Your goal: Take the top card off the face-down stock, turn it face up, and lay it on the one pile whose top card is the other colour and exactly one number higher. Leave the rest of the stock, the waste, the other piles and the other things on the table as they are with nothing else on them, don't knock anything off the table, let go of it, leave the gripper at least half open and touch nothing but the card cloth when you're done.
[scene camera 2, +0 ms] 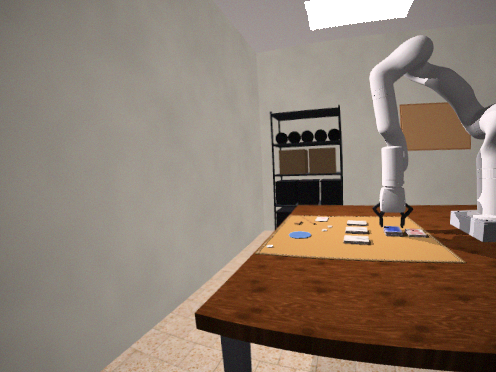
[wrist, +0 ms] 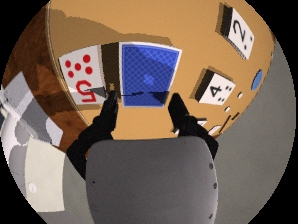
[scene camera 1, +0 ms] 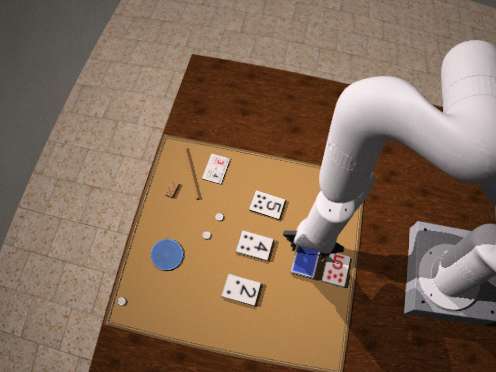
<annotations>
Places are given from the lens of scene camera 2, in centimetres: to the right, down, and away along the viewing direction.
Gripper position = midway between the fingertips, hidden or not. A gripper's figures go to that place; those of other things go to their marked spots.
gripper (scene camera 2: 391, 227): 60, 17, 88
tan card cloth (scene camera 2: 329, 243): 30, 21, 81
</annotations>
